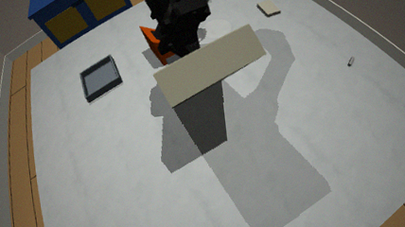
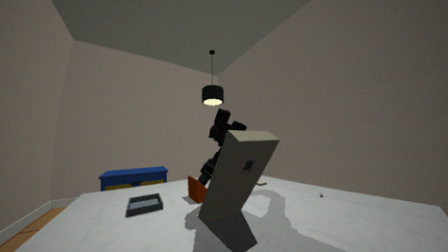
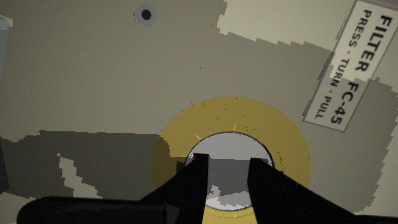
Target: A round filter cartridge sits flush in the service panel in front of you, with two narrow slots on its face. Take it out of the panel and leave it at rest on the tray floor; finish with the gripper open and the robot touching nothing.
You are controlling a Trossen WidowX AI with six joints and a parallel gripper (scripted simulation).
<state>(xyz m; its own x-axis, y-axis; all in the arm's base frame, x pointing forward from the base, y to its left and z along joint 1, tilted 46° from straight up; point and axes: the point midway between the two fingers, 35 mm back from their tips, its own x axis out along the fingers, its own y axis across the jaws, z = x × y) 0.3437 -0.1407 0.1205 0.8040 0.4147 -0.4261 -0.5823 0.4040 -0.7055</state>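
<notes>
The round filter cartridge lies 10 mm ahead of my gripper tip and 10 mm below it. The rest, counted from my gripper tip: tan service panel: 40 mm behind, 80 mm below; tray: 430 mm behind, 270 mm to the right, 250 mm below; small grey bit: 90 mm ahead, 500 mm to the left, 250 mm below.
</notes>
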